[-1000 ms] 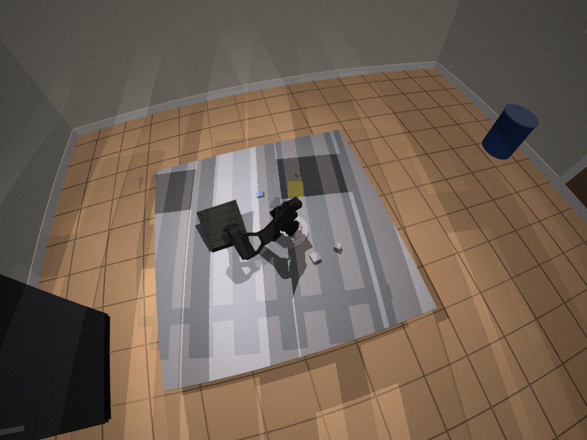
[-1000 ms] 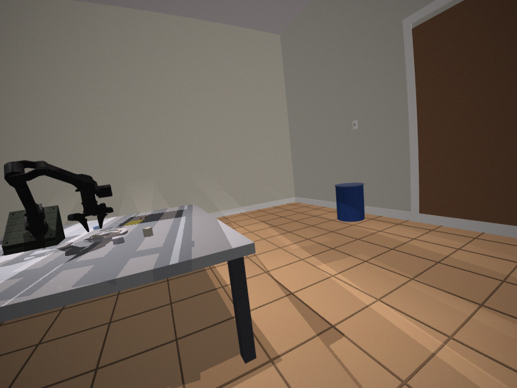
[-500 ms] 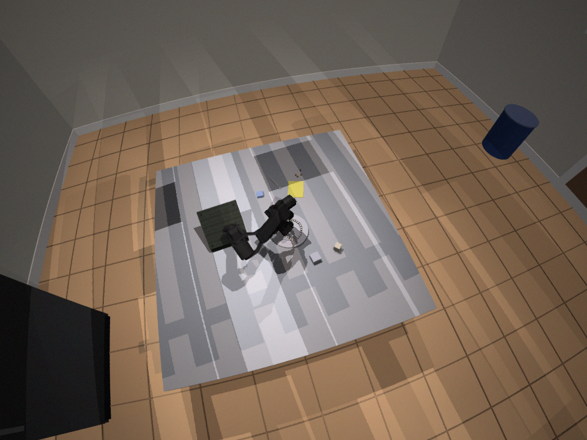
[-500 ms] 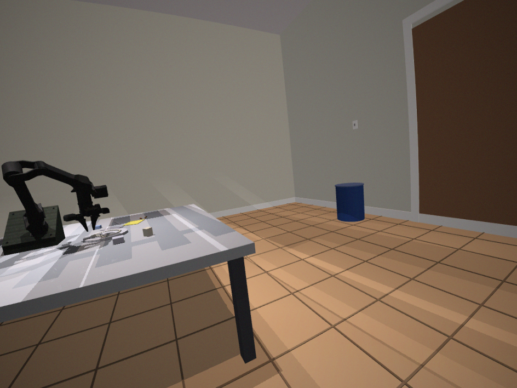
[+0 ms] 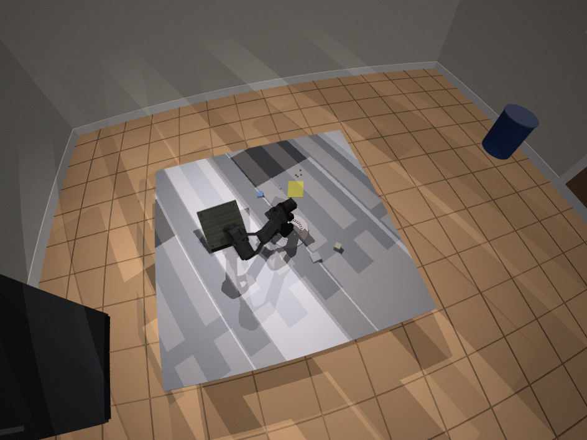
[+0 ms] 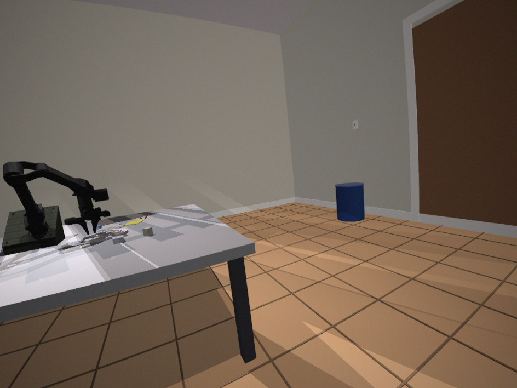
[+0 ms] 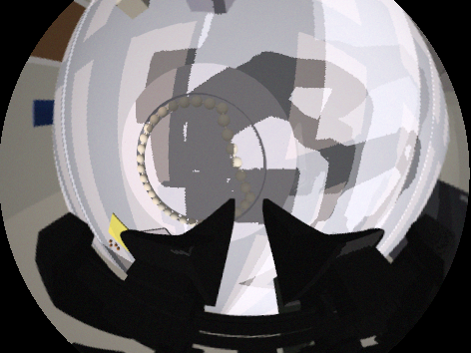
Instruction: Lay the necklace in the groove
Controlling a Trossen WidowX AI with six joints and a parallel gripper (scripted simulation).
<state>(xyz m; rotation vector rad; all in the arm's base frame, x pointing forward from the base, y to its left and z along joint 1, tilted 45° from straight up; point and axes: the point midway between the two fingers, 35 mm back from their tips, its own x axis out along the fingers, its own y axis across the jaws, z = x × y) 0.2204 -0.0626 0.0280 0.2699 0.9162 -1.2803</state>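
The round bead board is 60 mm ahead of my gripper tip and 20 mm below it. From my gripper tip the other things lie so: grey card: 70 mm ahead, 180 mm to the left, 20 mm below; then blue block: 20 mm behind, 290 mm to the left, 20 mm below; then white block: 130 mm ahead, 190 mm to the right, 10 mm below.
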